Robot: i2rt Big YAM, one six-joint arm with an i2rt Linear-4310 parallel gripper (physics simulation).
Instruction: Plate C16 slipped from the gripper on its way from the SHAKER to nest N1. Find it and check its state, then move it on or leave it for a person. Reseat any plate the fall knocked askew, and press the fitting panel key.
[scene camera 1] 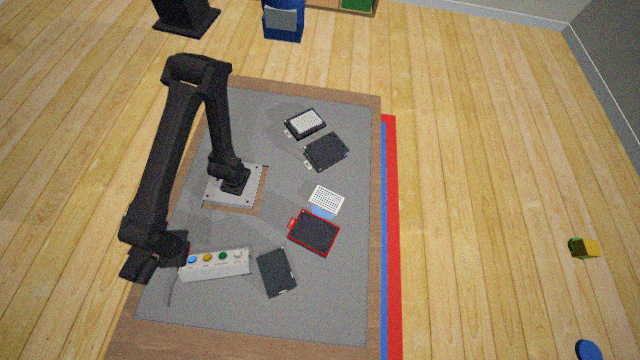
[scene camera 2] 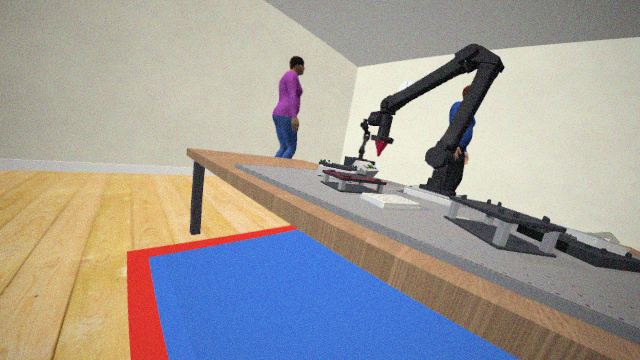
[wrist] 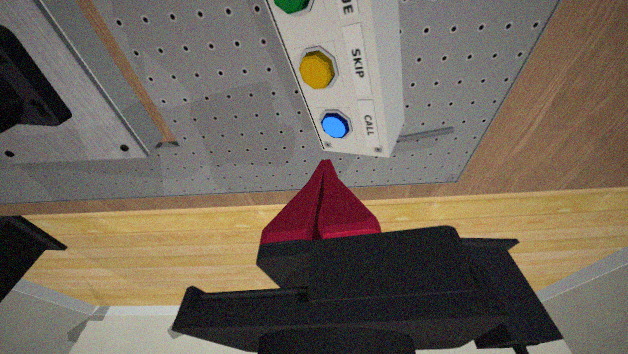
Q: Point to a dark shaker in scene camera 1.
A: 276, 273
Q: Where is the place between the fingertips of my gripper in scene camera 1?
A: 186, 254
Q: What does my gripper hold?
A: Nothing.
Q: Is my gripper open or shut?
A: Shut.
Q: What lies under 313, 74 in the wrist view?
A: A yellow SKIP button.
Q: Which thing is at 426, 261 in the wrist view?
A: My gripper.
